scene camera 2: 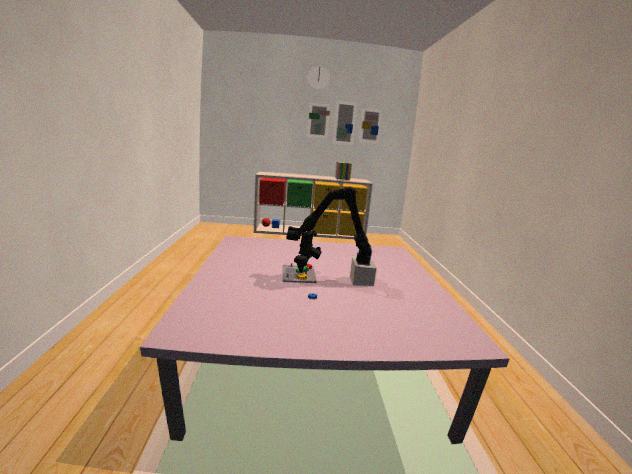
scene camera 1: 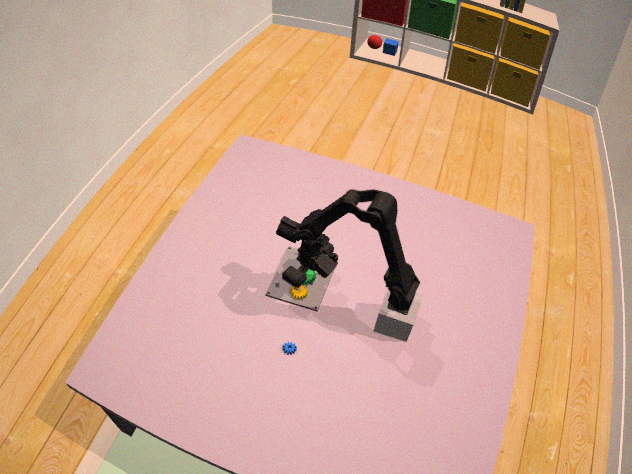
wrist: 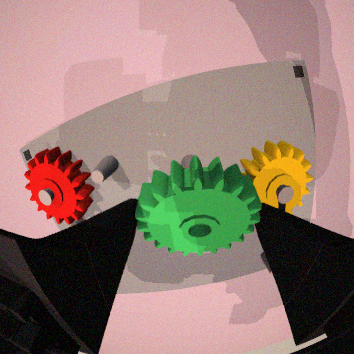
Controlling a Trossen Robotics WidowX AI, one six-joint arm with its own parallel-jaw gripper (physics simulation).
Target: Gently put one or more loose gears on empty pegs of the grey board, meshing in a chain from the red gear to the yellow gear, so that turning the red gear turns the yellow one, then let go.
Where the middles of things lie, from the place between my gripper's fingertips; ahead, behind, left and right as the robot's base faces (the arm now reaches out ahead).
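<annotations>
I see the grey board (scene camera 1: 316,292) 20 mm ahead of my hand, 10 mm to the right of it and 20 mm below it. The green gear (wrist: 195,209) is right at my hand. As for the red gear (wrist: 49,168), it is 10 mm below my hand and 20 mm behind it, and 90 mm to the right of it.
</annotations>
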